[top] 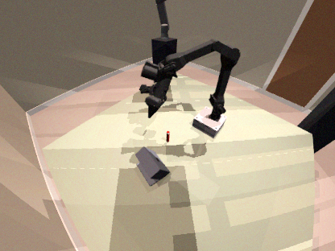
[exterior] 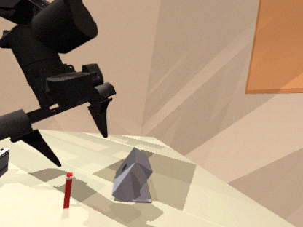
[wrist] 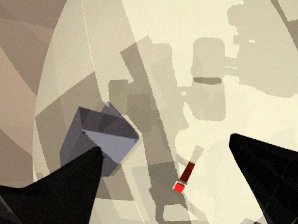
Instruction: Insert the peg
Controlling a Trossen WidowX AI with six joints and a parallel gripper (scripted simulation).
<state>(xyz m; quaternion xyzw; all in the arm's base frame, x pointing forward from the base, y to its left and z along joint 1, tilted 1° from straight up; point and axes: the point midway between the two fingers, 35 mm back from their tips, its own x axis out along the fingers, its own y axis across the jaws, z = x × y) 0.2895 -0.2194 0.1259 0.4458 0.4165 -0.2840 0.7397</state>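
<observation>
Right now my gripper tip is 2 cm past the red square peg, 8 cm to the right of it and 11 cm above it. The rest, counted from my gripper tip: sloped grey panel 14 cm ahead, 13 cm to the left, 11 cm below.
</observation>
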